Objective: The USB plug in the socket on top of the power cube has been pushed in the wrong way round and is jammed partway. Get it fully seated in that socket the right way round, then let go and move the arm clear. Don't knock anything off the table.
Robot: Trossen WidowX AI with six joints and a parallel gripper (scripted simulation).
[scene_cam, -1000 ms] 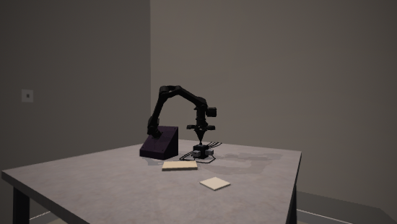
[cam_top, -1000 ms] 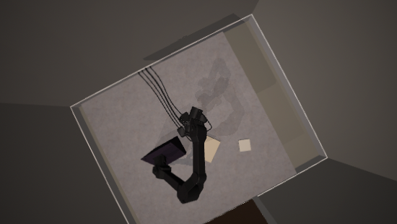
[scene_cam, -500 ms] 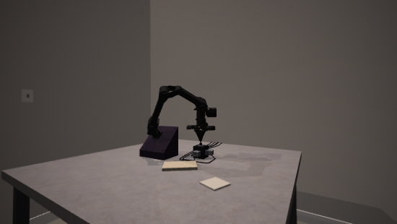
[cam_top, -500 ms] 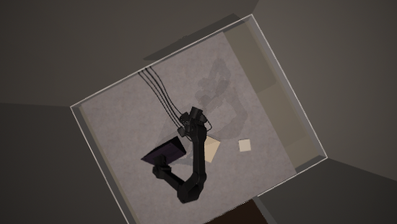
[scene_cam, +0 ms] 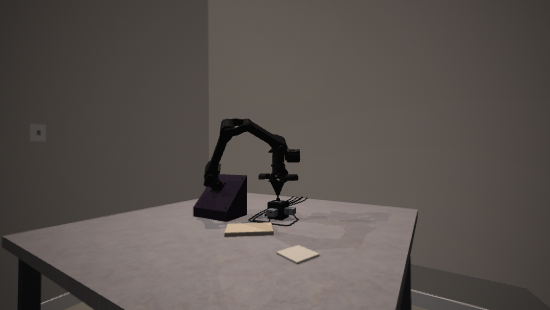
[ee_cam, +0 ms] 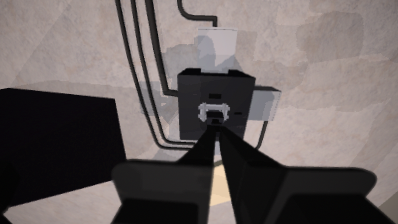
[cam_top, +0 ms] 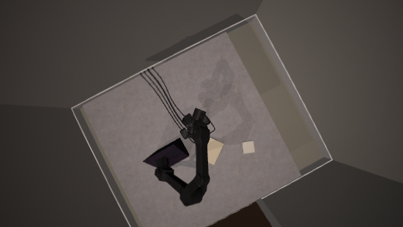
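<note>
My gripper tip is now 20 mm above the dark USB plug. From my gripper tip the other things lie so: tan slab 240 mm to the right, 100 mm below, 10 mm ahead; then USB socket 40 mm below; then tan square tile 340 mm to the right, 280 mm ahead, 100 mm below.
</note>
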